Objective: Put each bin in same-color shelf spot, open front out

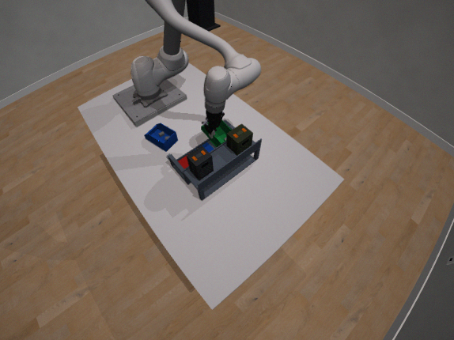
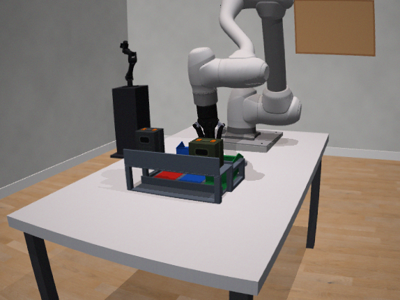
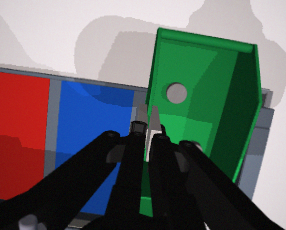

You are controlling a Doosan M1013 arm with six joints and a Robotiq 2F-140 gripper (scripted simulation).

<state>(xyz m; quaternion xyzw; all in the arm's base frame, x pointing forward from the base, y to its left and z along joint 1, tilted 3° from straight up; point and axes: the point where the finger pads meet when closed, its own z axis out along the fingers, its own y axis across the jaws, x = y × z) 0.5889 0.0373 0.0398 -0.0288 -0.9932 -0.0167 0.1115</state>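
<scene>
Right now my hand is 10 mm past the green bin, 50 mm to the right of it and 40 mm above it. The rest, counted from my hand: blue bin: 230 mm behind, 190 mm to the right, 60 mm below; red mark: 50 mm ahead, 180 mm to the right, 90 mm below; blue mark: 60 mm ahead, 70 mm to the right, 90 mm below.
</scene>
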